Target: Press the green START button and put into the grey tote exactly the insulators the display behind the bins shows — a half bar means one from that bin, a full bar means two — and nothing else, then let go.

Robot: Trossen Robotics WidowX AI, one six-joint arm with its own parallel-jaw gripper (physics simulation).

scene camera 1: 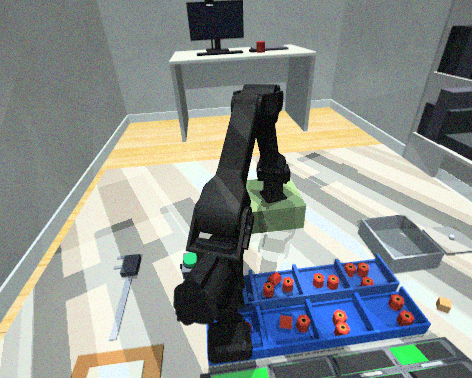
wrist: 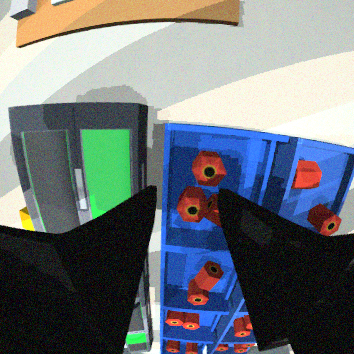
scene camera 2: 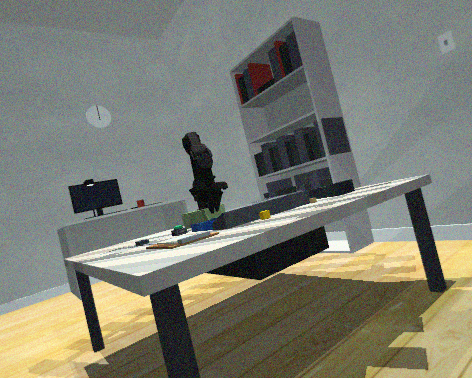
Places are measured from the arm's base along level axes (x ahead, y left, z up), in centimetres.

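Pixels of known places: gripper, between the fingertips: [wrist: 187,194] [scene camera 2: 215,212]; arm's base, origin of its link: [scene camera 1: 273,195] [scene camera 2: 204,208].
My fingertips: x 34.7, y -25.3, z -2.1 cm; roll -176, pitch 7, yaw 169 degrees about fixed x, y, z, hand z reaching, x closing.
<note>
For each thing: its top centre in the pictures, then the offset to it from my fingertips. "spot": a spot on its surface instead.
- upright red insulator, centre of its top: [wrist: 209,171] dz -3.3, dx -1.5, dy -0.2 cm
- upright insulator, centre of its top: [wrist: 192,210] dz -3.3, dx +0.1, dy +3.0 cm
- long green bar, centre of its top: [wrist: 97,194] dz -1.6, dx +7.0, dy +0.3 cm
- green START button, centre of its top: [scene camera 1: 191,257] [scene camera 2: 177,225] dz -2.2, dx -23.0, dy -2.6 cm
- grey tote, centre of its top: [scene camera 1: 399,234] dz -0.9, dx -10.2, dy +50.1 cm
- caliper-like tool, a spot on its surface: [scene camera 1: 131,265] spot: dz -4.4, dx -27.7, dy -17.7 cm
- brown-framed board, centre of its top: [scene camera 2: 179,236] dz -4.5, dx +4.4, dy -22.2 cm
- small tan block, centre of its top: [scene camera 1: 445,302] dz -4.3, dx +6.8, dy +46.4 cm
- yellow block, centre of its top: [wrist: 27,222] [scene camera 2: 263,211] dz -3.5, dx +20.9, dy +4.3 cm
My gripper [scene camera 1: 229,350] [scene camera 2: 212,209] [wrist: 187,194] points down over the end compartment of the blue bins [scene camera 1: 320,344] [scene camera 2: 202,226], its fingers part-way apart with nothing held. In the wrist view an upright red insulator [wrist: 209,167] lies beyond the fingertips; another upright insulator [wrist: 192,205] shows between them, and a further one is partly hidden by the right finger. Other compartments hold red insulators, some upright, some tipped. The display [scene camera 2: 250,212] [wrist: 45,117] shows a long green bar [wrist: 106,165], partly covered by the left finger. The green START button [scene camera 1: 190,259] [scene camera 2: 178,228] stands left of the bins. The grey tote [scene camera 1: 415,262] looks empty.
A green block [scene camera 1: 280,220] stands behind the bins. A caliper-like tool [scene camera 1: 131,265] lies at the left, a brown-framed board [scene camera 1: 85,361] [scene camera 2: 172,245] [wrist: 150,12] at the front left. A small tan block [scene camera 1: 443,304] lies right of the bins, a yellow block [scene camera 2: 264,214] [wrist: 26,219] beside the display.
</note>
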